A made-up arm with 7 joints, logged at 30 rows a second.
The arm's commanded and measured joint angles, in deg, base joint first. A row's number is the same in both.
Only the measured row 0 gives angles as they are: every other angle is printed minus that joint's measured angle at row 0.
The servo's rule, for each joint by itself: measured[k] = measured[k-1] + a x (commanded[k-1-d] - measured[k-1]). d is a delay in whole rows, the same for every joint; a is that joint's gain. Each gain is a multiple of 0.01, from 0.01 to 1. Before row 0 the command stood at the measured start. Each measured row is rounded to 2 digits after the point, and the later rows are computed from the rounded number. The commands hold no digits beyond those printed.
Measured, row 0:
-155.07 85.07 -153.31 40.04 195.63 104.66 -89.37
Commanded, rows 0 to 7:
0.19 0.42 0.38 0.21 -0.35 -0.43 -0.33
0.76 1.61 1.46 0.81 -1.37 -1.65 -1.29
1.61 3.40 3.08 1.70 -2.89 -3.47 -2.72
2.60 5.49 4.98 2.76 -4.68 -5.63 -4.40
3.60 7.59 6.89 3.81 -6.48 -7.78 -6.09
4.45 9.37 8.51 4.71 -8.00 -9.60 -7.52
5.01 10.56 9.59 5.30 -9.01 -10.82 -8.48
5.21 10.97 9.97 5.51 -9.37 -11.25 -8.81
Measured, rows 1 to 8:
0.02 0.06 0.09 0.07 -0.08 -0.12 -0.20
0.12 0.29 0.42 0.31 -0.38 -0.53 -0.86
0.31 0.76 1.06 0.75 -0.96 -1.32 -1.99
0.61 1.47 2.00 1.39 -1.82 -2.48 -3.46
1.00 2.39 3.17 2.16 -2.89 -3.91 -5.06
1.45 3.44 4.45 2.98 -4.07 -5.45 -6.56
1.91 4.51 5.68 3.72 -5.21 -6.90 -7.73
2.34 5.48 6.71 4.29 -6.17 -8.07 -8.39
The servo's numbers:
d 0
a 0.13 0.15 0.24 0.32 0.23 0.27 0.61

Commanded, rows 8 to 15:
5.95 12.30 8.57 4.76 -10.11 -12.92 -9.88
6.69 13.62 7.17 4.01 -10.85 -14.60 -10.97
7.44 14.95 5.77 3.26 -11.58 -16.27 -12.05
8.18 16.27 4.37 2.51 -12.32 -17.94 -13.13
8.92 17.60 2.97 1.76 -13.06 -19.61 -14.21
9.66 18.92 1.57 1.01 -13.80 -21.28 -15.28
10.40 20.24 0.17 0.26 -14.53 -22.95 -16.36
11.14 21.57 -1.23 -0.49 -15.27 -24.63 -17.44
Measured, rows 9 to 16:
2.81 6.50 7.16 4.44 -7.08 -9.38 -9.30
3.31 7.57 7.16 4.30 -7.95 -10.79 -10.32
3.85 8.68 6.83 3.97 -8.78 -12.27 -11.38
4.41 9.82 6.24 3.50 -9.59 -13.80 -12.45
5.00 10.99 5.46 2.94 -10.39 -15.37 -13.52
5.61 12.18 4.53 2.32 -11.17 -16.97 -14.59
6.23 13.39 3.48 1.66 -11.94 -18.58 -15.67
6.87 14.62 2.35 0.97 -12.71 -20.21 -16.75

